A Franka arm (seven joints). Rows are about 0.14 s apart.
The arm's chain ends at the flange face. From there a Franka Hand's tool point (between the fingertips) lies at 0.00 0.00 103.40 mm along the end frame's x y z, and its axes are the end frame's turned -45 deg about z.
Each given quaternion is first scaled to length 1.
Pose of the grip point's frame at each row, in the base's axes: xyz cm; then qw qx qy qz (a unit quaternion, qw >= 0):
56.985, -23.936, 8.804, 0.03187, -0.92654, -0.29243, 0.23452
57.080, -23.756, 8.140, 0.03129, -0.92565, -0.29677, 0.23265
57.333, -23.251, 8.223, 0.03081, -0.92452, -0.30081, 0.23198
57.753, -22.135, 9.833, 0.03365, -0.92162, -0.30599, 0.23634
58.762, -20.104, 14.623, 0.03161, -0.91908, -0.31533, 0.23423
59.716, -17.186, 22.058, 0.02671, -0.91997, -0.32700, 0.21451
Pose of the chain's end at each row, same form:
61.671, -23.128, 17.986, 0.06030, 0.96792, -0.08440, -0.22886
61.725, -22.927, 17.340, 0.06012, 0.96876, -0.08005, -0.22691
61.960, -22.397, 17.430, 0.06031, 0.96927, -0.07589, -0.22611
62.470, -21.281, 18.994, 0.05935, 0.96856, -0.06999, -0.23123
63.420, -19.177, 23.808, 0.06043, 0.96979, -0.06039, -0.22850
63.978, -16.244, 31.432, 0.05741, 0.97508, -0.04995, -0.20840

